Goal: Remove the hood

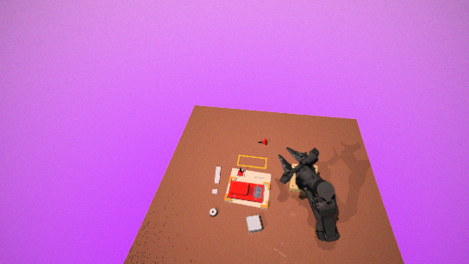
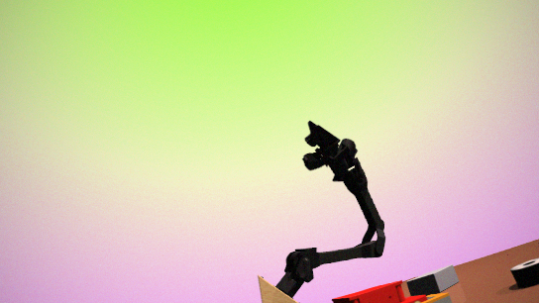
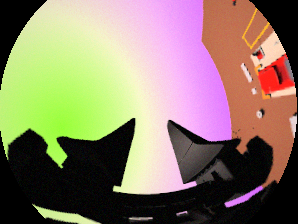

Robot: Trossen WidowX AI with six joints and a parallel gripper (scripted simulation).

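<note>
My gripper tip is now 19 cm short of the hood, 6 cm to the left of it and 47 cm above it. Round my gripper tip: white bar: 35 cm ahead, 15 cm to the right, 51 cm below.
</note>
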